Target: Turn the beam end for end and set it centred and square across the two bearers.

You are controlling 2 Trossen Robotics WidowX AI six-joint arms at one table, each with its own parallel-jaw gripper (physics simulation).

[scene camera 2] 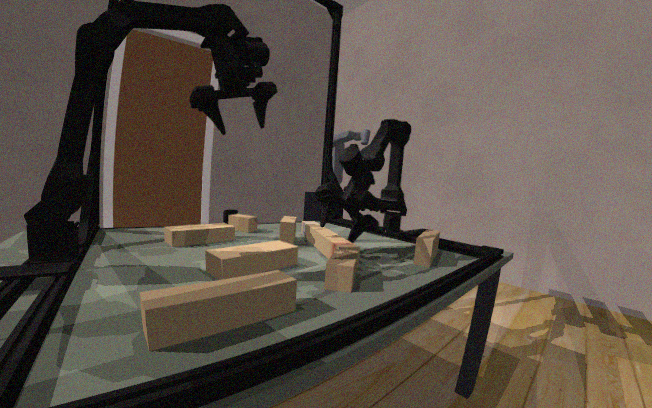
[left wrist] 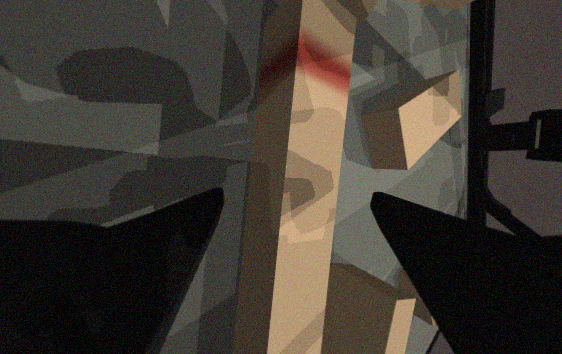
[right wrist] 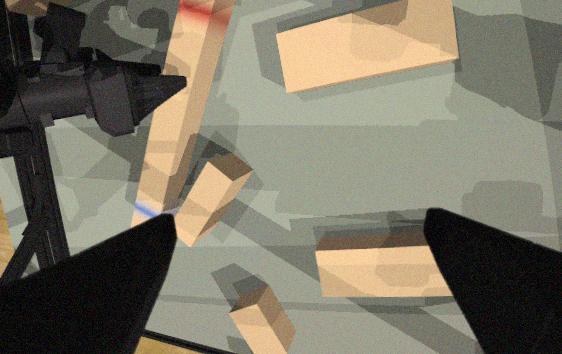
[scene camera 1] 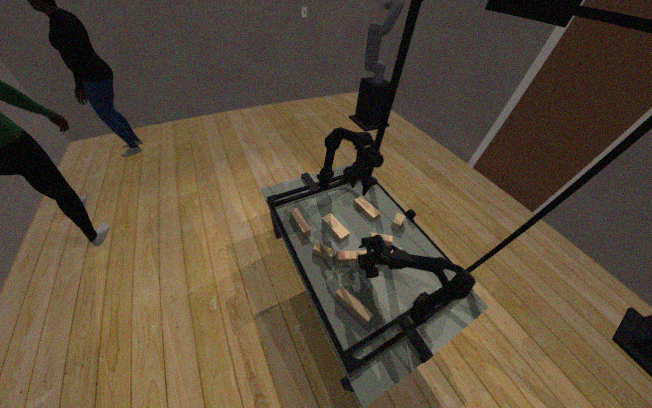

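Seen in the pictures: left gripper, fingertip midpoint: (scene camera 2: 335, 236) (left wrist: 297, 197) (right wrist: 172, 74); right gripper, fingertip midpoint: (scene camera 2: 244, 131) (right wrist: 300, 223) (scene camera 1: 358, 191); left arm's base, origin of the base link: (scene camera 2: 391, 230) (right wrist: 22, 138) (scene camera 1: 417, 315); right arm's base, origin of the base link: (scene camera 2: 53, 258) (left wrist: 484, 138) (scene camera 1: 323, 184).
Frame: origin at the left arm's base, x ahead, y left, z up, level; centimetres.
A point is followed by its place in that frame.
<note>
The beam (scene camera 1: 346, 255) {x 38.8, y 14.3, z 2.5 cm} (scene camera 2: 322, 240) {x 38.3, y 6.7, z 1.2 cm} (left wrist: 315, 130) {x 37.5, y 11.6, z 2.5 cm} (right wrist: 167, 117) {x 34.3, y 2.9, z 2.5 cm} is a long pale wooden bar lying low at the middle of the table. It has a red band near one end and a blue band near the other. My left gripper (scene camera 2: 338, 233) {x 35.4, y 8.1, z 2.3 cm} (left wrist: 297, 197) {x 35.4, y 8.1, z 2.3 cm} is open, its fingers spread to either side of the beam, which it does not grip. In scene camera 1 it hides part of the beam. My right gripper (scene camera 1: 358, 188) {x 57.3, y 0.2, z 25.4 cm} (scene camera 2: 243, 130) {x 57.3, y 0.2, z 25.4 cm} (right wrist: 300, 223) {x 57.3, y 0.2, z 25.4 cm} is open and empty, high above the blocks. Which of the wooden blocks are the two bearers I cannot tell.
Long blocks (scene camera 1: 335, 227) {x 56.5, y 10.7, z 1.9 cm} (scene camera 1: 300, 221) {x 67.9, y 26.8, z 2.5 cm} (scene camera 1: 367, 207) {x 61.1, y -14.5, z 1.9 cm} (scene camera 1: 353, 304) {x 16.7, y 24.4, z 4.4 cm} lie around the beam. A small block (scene camera 2: 341, 275) {x 50.7, y 26.6, z 0.8 cm} stands by its red end, another (right wrist: 215, 200) {x 41.5, y -6.8, z 4.4 cm} beside its blue end, and one (scene camera 1: 398, 220) {x 44.5, y -25.1, z 2.8 cm} near the table's far edge. Black rails (scene camera 2: 320, 350) {x 64.0, y 37.8, z -1.2 cm} border the table.
</note>
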